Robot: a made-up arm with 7 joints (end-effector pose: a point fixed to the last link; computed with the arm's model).
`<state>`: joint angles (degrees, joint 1 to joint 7).
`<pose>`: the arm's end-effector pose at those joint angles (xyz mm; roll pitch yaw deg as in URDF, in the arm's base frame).
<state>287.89 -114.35 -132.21 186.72 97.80 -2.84 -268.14</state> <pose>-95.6 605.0 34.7 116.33 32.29 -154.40</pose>
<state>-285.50 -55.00 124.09 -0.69 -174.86 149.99 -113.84</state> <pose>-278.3 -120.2 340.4 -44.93 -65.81 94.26</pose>
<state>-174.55 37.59 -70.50 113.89 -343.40 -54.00 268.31</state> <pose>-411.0 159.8 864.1 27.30 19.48 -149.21</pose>
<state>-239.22 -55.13 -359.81 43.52 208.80 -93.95 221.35</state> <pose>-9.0 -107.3 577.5 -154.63 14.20 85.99</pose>
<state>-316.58 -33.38 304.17 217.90 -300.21 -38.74 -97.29</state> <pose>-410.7 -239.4 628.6 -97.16 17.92 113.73</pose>
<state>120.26 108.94 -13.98 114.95 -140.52 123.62 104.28</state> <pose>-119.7 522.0 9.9 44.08 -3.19 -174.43</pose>
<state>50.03 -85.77 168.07 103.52 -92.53 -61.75 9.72</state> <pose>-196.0 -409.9 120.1 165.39 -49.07 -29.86</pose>
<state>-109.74 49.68 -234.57 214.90 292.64 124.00 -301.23</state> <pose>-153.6 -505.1 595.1 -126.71 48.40 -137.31</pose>
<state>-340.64 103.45 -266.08 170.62 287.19 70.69 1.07</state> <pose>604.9 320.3 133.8 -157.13 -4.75 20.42</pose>
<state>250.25 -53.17 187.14 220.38 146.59 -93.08 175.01</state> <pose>193.9 332.6 638.5 157.45 -71.86 64.99</pose>
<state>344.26 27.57 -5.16 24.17 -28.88 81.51 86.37</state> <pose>101.5 -104.4 267.1 94.45 3.12 -81.21</pose>
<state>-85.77 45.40 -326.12 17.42 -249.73 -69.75 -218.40</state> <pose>-46.1 -227.9 341.8 -123.15 15.27 79.05</pose>
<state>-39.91 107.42 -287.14 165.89 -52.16 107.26 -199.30</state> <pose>492.0 -239.9 30.9 140.53 -25.26 -177.87</pose>
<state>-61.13 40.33 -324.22 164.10 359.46 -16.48 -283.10</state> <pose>195.0 -393.5 942.5 -37.58 14.12 -133.87</pose>
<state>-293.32 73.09 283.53 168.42 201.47 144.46 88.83</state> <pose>119.2 504.5 624.5 -76.62 48.68 127.64</pose>
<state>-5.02 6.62 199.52 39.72 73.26 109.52 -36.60</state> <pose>-202.6 -219.6 494.2 -89.87 10.80 -140.20</pose>
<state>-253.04 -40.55 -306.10 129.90 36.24 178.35 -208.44</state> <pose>-108.6 -246.9 692.5 175.03 -36.80 32.97</pose>
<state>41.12 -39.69 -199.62 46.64 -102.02 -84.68 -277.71</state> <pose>-197.9 -266.2 413.5 -109.71 -12.93 -137.96</pose>
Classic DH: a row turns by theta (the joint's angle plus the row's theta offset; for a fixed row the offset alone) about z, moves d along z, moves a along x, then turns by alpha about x. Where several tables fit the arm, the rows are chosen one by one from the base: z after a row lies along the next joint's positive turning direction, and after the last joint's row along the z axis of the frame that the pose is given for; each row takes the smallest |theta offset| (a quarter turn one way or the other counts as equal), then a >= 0, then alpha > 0; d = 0 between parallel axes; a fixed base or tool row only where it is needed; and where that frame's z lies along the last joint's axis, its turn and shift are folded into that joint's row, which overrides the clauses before.
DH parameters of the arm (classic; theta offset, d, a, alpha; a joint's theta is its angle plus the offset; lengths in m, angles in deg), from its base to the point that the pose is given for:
joint 1: 0 0.381 0 -90
joint 2: 0 0 0 90
joint 3: 0 0.32 0.06 90
joint 4: 0 0 0.057 90
joint 5: 0 0.25 0 90
joint 6: 0 0 0.107 -90
joint 7: 0 0.137 0 0

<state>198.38 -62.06 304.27 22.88 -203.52 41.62 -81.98</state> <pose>-184.2 185.7 506.1 -61.58 31.57 86.84</pose>
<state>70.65 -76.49 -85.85 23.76 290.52 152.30 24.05</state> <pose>74.1 -222.4 283.2 143.76 69.40 3.02</pose>
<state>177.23 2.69 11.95 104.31 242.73 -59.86 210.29</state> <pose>-272.9 -195.7 723.7 -106.28 5.70 150.95</pose>
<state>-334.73 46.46 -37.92 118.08 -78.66 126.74 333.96</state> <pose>499.3 -98.6 617.3 69.55 23.81 -52.19</pose>
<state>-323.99 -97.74 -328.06 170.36 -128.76 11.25 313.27</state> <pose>-653.1 -332.3 352.8 -91.59 -53.82 133.37</pose>
